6 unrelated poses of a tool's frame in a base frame.
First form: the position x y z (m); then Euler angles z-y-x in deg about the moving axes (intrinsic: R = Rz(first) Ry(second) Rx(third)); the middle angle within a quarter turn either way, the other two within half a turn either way.
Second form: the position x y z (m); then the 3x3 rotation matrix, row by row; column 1 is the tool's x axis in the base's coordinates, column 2 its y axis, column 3 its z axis. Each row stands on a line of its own. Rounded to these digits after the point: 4 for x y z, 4 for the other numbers.
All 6 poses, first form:
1: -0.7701 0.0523 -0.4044 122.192 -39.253 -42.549
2: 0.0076 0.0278 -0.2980 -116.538 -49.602 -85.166
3: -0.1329 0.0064 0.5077 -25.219 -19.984 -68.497
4: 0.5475 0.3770 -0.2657 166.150 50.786 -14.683
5: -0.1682 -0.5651 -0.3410 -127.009 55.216 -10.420
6: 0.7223 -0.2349 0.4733 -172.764 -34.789 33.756
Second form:
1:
-0.7701 0.0523 -0.4044
-0.4125 -0.8514 -0.3239
0.6553 -0.0304 -0.7547
0.6327 -0.5236 0.5705

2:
0.0076 0.0278 -0.2980
-0.2896 -0.2637 0.9201
-0.5798 -0.7165 -0.3878
0.7616 -0.6458 0.0546

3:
-0.1329 0.0064 0.5077
0.8502 0.4438 0.2831
-0.4004 0.1961 0.8951
0.3418 -0.8744 0.3445

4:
0.5475 0.3770 -0.2657
-0.6138 -0.0409 -0.7884
0.1513 -0.9862 -0.0667
-0.7748 -0.1602 0.6116

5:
-0.1682 -0.5651 -0.3410
-0.3434 0.8748 -0.3418
-0.4556 -0.4734 -0.7539
-0.8213 -0.1032 0.5611

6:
0.7223 -0.2349 0.4733
-0.8147 0.4192 0.4006
-0.1034 -0.7849 0.6110
0.5706 0.4563 0.6828

